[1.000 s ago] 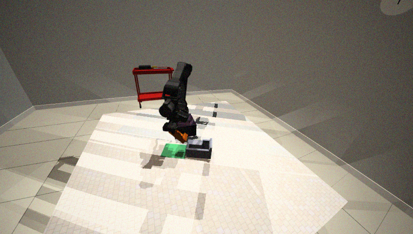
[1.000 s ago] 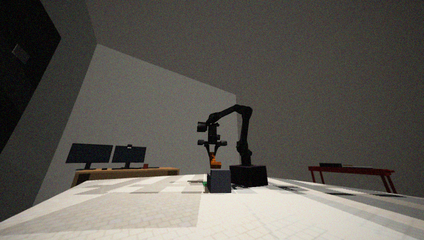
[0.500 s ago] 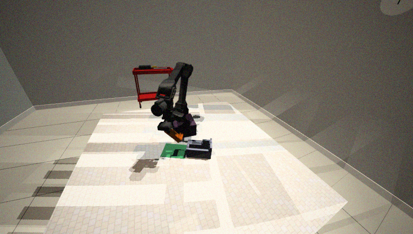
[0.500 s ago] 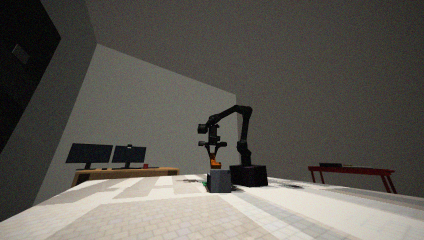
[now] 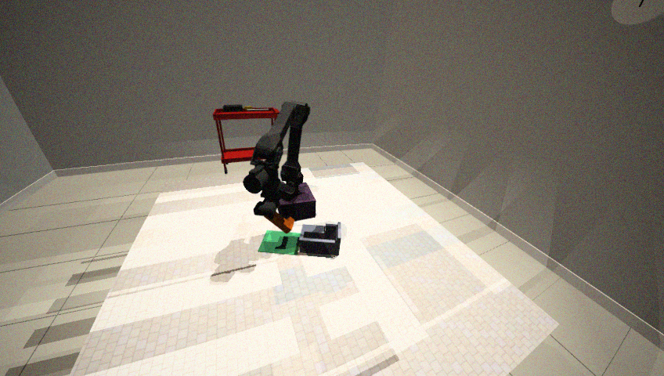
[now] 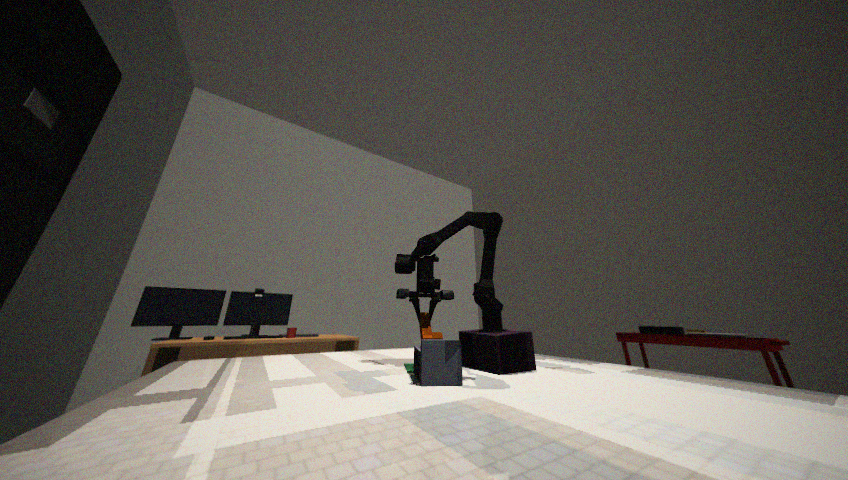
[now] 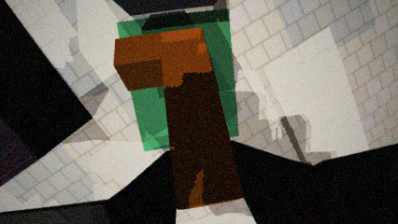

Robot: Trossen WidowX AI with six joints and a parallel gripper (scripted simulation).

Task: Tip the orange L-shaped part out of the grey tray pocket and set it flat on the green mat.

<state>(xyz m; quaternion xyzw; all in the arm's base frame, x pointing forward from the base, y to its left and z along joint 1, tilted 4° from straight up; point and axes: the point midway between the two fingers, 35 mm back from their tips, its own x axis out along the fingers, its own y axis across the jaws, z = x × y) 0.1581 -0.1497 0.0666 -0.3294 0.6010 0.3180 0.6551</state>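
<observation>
Now: gripper tip 14 cm above the green mat, 2 cm to the right of it and 1 cm short of it. The rest, counted from my gripper tip: orange L-shaped part 3 cm to the left, 3 cm below, 1 cm ahead.
</observation>
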